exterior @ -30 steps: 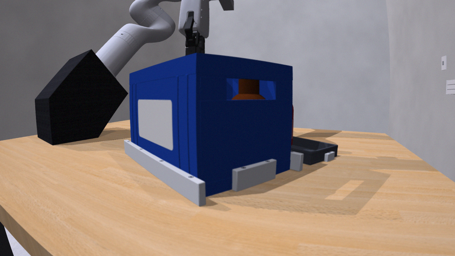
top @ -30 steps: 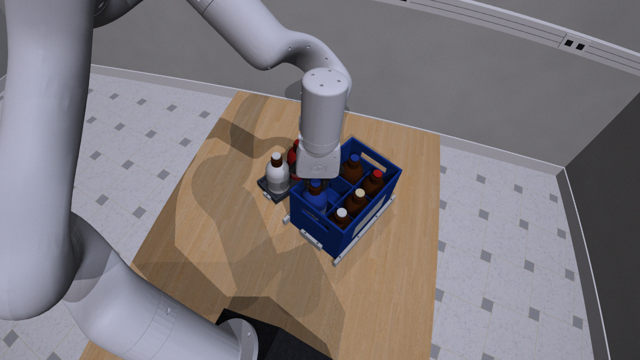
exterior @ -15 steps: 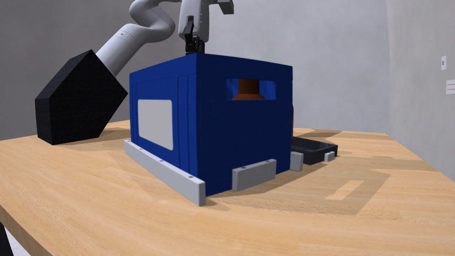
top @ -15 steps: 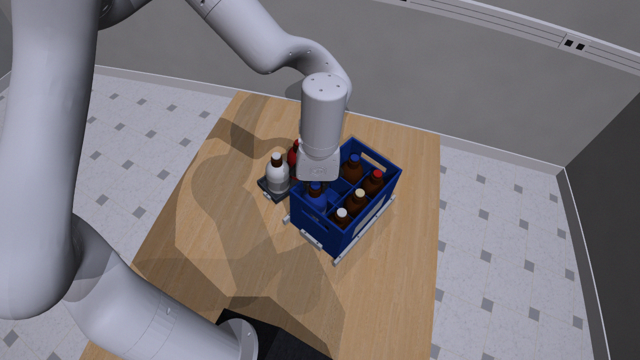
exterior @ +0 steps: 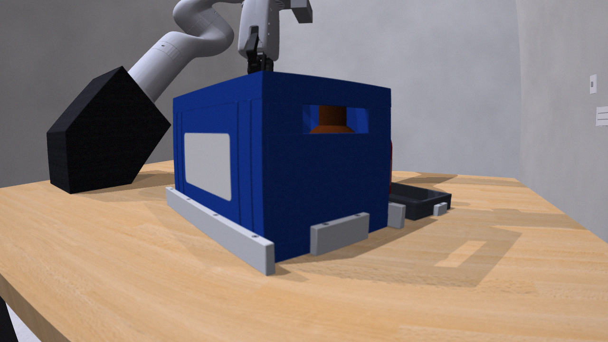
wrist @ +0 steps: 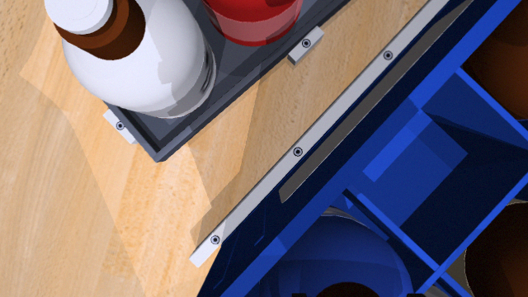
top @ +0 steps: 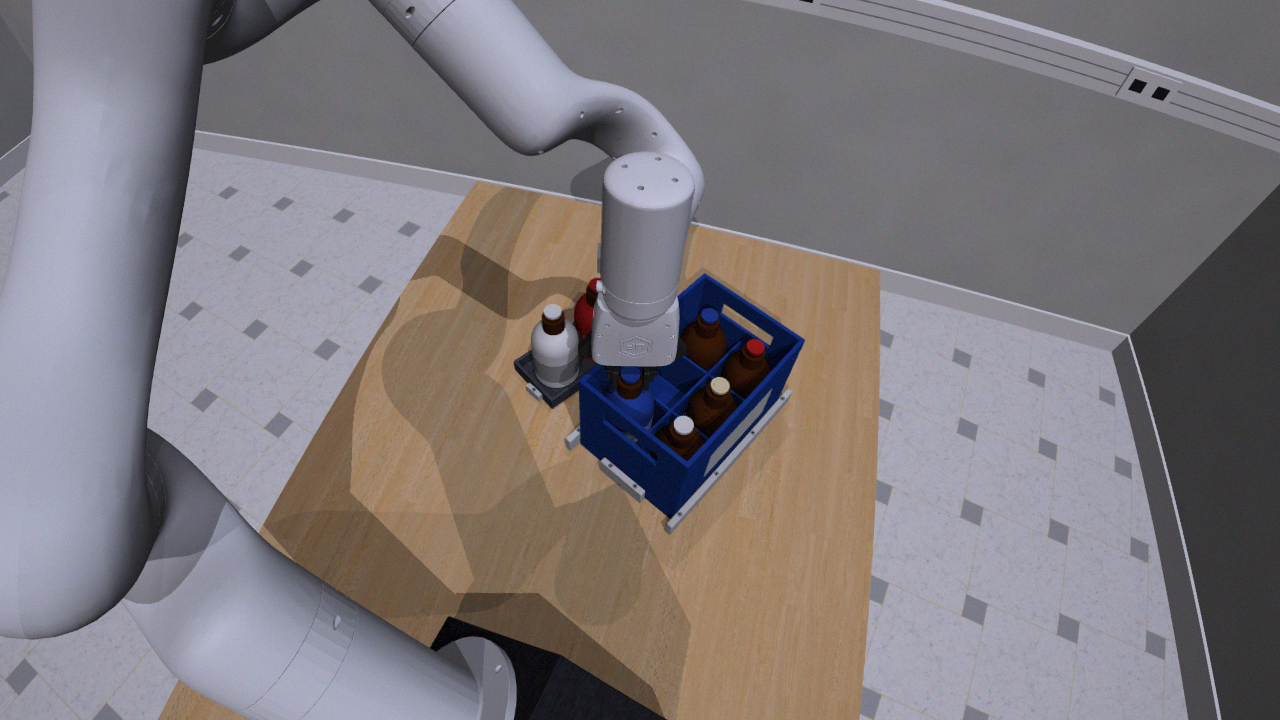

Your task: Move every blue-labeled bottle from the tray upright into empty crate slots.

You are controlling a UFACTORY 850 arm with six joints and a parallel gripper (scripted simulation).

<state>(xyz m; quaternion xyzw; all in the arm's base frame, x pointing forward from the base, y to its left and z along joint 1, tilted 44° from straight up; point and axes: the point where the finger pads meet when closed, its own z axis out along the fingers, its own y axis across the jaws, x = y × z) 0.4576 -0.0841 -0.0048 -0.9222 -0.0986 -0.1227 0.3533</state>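
The blue-labeled bottle lies 70 mm below my hand. The rest, counted from my hand: white-labeled bottle 90 mm ahead, 140 mm to the left, 100 mm below; blue crate 60 mm ahead, 80 mm to the right, 100 mm below; red-labeled bottle 160 mm ahead, 90 mm to the left, 100 mm below.
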